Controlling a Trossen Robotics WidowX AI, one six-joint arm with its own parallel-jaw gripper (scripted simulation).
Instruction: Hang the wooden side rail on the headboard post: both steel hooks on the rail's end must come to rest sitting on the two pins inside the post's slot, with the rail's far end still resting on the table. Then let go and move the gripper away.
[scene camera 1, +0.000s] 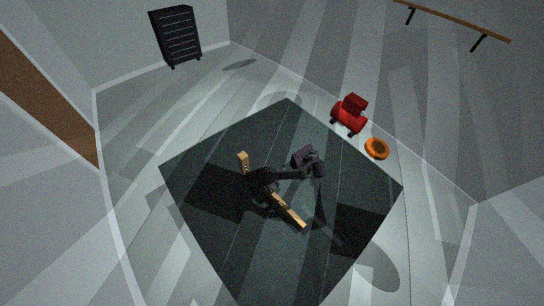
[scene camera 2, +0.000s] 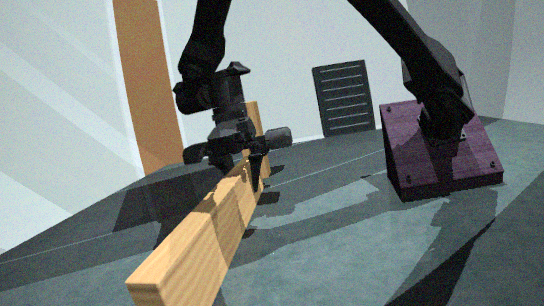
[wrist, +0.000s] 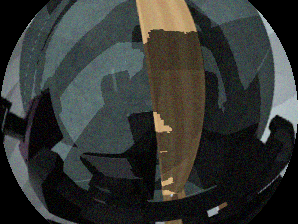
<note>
In view: the gripper (scene camera 2: 247, 192).
The gripper also shows in the wrist view (wrist: 167, 126).
</note>
